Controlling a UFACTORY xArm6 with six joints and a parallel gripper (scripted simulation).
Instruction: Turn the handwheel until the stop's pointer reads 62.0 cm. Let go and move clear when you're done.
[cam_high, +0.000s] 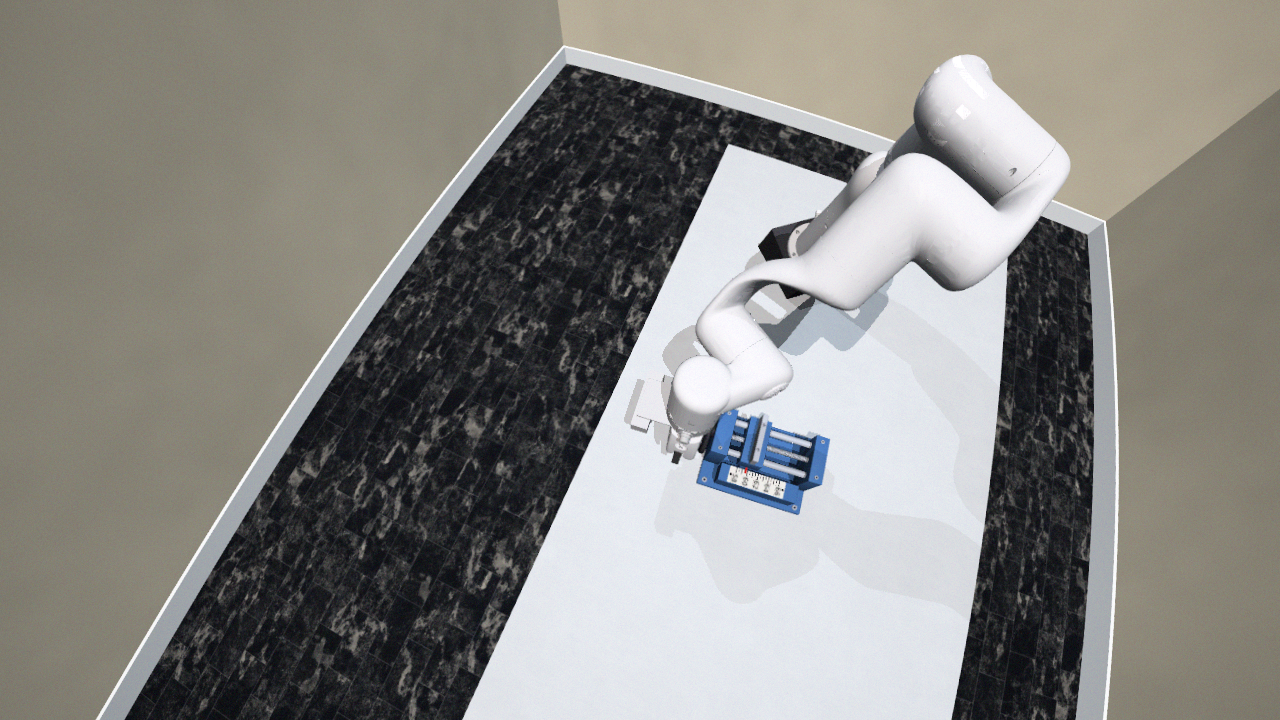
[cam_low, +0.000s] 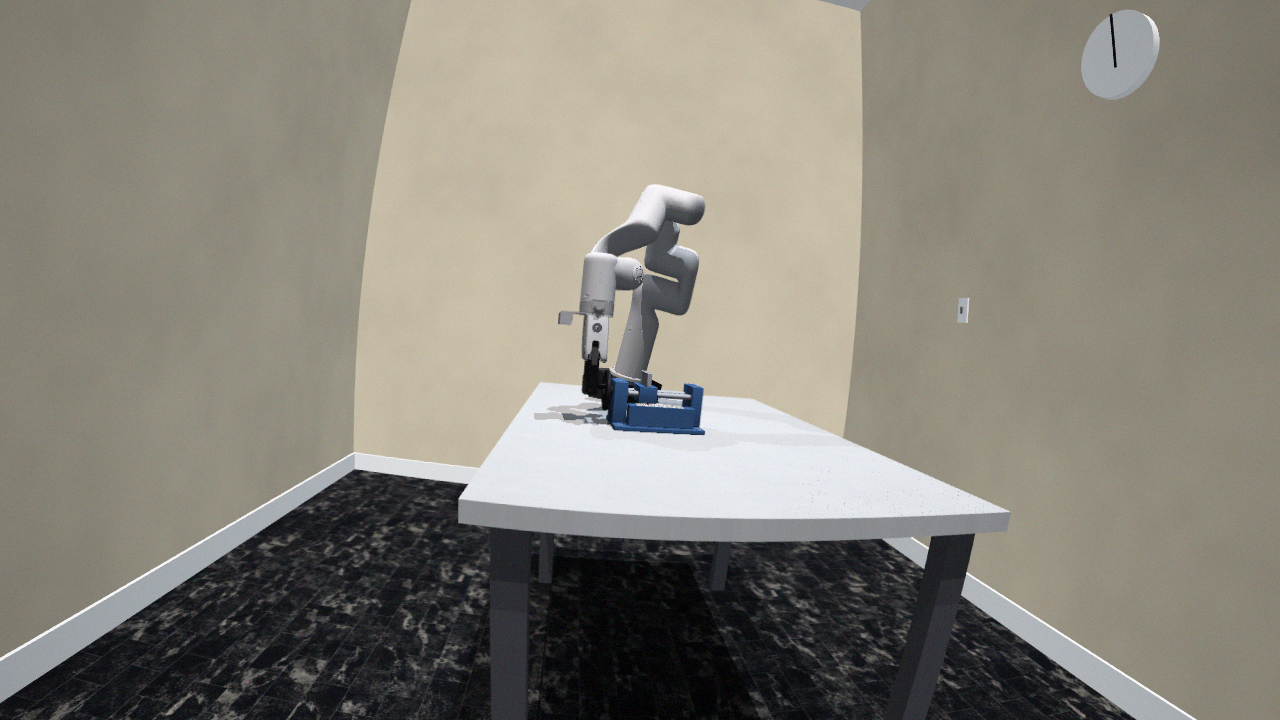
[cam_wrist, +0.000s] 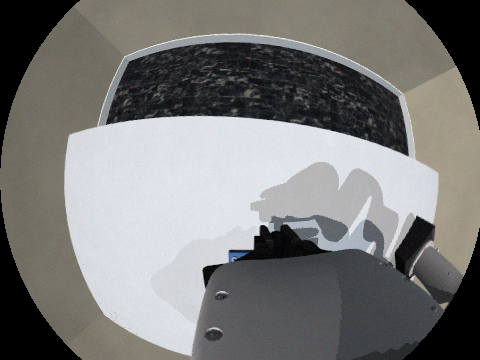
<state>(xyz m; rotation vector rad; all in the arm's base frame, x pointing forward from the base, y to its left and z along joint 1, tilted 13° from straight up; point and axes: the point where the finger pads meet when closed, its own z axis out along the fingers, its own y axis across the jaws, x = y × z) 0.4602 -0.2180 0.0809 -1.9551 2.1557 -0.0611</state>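
Right now the stop is 13 cm to the left of my hand and 1 cm behind it. The rest, counted from my hand: handwheel: 2 cm to the left, 1 cm behind.
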